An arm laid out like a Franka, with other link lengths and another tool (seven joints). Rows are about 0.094 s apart.
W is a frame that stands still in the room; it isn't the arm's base.
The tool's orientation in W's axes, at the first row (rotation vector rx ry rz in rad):
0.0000 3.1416 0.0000
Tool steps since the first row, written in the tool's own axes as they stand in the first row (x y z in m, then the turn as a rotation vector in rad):
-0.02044 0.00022 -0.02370 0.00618 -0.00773 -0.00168
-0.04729 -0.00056 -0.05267 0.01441 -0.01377 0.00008
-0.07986 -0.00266 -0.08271 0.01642 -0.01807 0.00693
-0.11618 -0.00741 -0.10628 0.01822 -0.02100 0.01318
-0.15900 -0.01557 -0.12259 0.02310 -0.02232 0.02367
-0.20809 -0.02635 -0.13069 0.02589 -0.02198 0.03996
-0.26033 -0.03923 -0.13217 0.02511 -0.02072 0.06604
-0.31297 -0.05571 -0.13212 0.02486 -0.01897 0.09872
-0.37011 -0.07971 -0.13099 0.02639 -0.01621 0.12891
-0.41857 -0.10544 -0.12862 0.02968 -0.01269 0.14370
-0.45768 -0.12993 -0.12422 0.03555 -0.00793 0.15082
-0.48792 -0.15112 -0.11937 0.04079 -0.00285 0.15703
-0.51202 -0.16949 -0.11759 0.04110 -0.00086 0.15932
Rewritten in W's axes. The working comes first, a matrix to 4 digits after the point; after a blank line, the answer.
The tool's axes in the first row as the columns of a matrix, in W's axes (used below as rounded here):
-1.0000 0.0000 0.0000
0.0000 1.0000 0.0000
0.0000 0.0000 -1.0000

0.02044 0.00022 0.02370 -0.00618 -0.00773 0.00168
0.04729 -0.00056 0.05267 -0.01441 -0.01377 -0.00008
0.07986 -0.00266 0.08271 -0.01642 -0.01807 -0.00693
0.11618 -0.00741 0.10628 -0.01822 -0.02100 -0.01318
0.15900 -0.01557 0.12259 -0.02310 -0.02232 -0.02367
0.20809 -0.02635 0.13069 -0.02589 -0.02198 -0.03996
0.26033 -0.03923 0.13217 -0.02511 -0.02072 -0.06604
0.31297 -0.05571 0.13212 -0.02486 -0.01897 -0.09872
0.37011 -0.07971 0.13099 -0.02639 -0.01621 -0.12891
0.41857 -0.10544 0.12862 -0.02968 -0.01269 -0.14370
0.45768 -0.12993 0.12422 -0.03555 -0.00793 -0.15082
0.48792 -0.15112 0.11937 -0.04079 -0.00285 -0.15703
0.51202 -0.16949 0.11759 -0.04110 -0.00086 -0.15932

